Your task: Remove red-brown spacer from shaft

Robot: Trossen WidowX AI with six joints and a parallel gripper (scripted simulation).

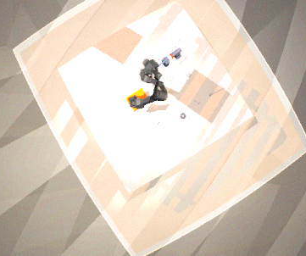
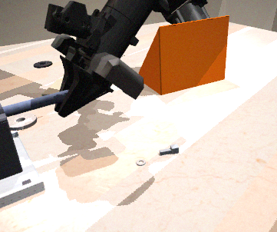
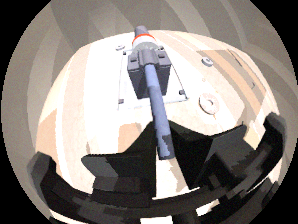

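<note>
Right now the blue-grey shaft is 6 cm ahead of my gripper tip, 2 cm to the left of it and 2 cm above it. Round my gripper tip: red-brown spacer 14 cm ahead, 3 cm to the left, 2 cm above; small grey bolt 14 cm behind, 7 cm to the left, 5 cm below; pale washer 11 cm to the right, 7 cm ahead, 5 cm below.
</note>
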